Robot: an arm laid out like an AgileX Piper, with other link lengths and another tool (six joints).
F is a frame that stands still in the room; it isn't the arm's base.
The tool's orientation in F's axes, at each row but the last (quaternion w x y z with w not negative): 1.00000, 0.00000, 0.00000, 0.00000; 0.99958, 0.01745, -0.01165, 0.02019; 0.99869, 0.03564, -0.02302, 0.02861; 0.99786, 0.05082, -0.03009, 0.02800; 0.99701, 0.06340, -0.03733, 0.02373; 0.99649, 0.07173, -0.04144, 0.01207; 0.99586, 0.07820, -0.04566, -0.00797
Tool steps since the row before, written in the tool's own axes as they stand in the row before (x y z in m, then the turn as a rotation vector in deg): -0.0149, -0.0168, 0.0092, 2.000, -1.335, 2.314; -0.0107, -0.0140, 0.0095, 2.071, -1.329, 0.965; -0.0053, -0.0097, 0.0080, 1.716, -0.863, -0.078; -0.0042, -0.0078, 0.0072, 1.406, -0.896, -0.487; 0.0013, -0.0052, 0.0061, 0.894, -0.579, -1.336; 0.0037, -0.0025, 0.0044, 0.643, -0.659, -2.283; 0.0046, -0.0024, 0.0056, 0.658, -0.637, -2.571
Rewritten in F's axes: -0.0149, -0.0168, 0.0092, 2.000, -1.335, 2.314; -0.0103, -0.0147, 0.0088, 2.101, -1.278, 0.968; -0.0051, -0.0105, 0.0070, 1.766, -0.758, -0.056; -0.0041, -0.0087, 0.0061, 1.482, -0.765, -0.485; 0.0011, -0.0059, 0.0055, 1.016, -0.364, -1.324; 0.0034, -0.0030, 0.0043, 0.845, -0.312, -2.291; 0.0040, -0.0033, 0.0055, 0.887, -0.246, -2.569
